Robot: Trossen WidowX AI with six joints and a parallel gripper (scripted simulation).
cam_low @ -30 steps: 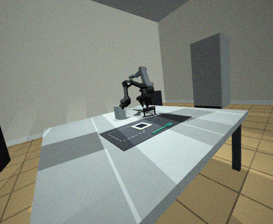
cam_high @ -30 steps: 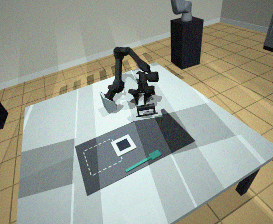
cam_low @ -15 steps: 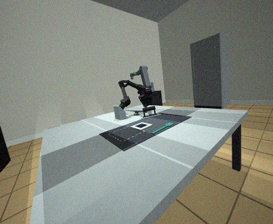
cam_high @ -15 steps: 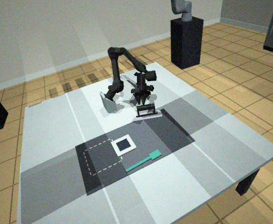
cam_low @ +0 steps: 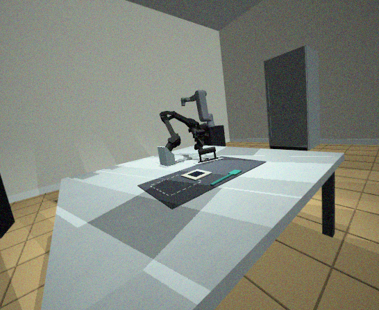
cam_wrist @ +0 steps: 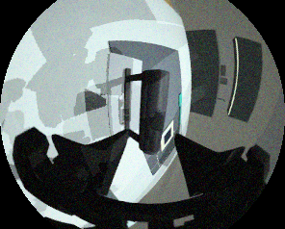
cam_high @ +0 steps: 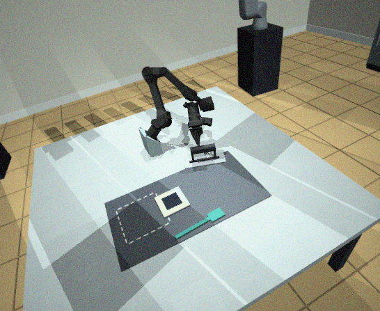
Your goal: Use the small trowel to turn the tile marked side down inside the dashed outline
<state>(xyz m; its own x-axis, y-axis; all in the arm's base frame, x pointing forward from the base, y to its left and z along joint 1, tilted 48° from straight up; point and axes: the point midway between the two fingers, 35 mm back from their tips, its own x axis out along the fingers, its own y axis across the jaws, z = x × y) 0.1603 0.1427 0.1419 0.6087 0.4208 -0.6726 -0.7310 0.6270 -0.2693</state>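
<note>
My gripper tip is now 21 cm short of the dark mat, 16 cm to the left of it and 11 cm above it. The rest, counted from my gripper tip: cream tile: 20 cm ahead, 21 cm to the right, 8 cm below; teal trowel: 35 cm ahead, 12 cm to the right, 8 cm below.
</note>
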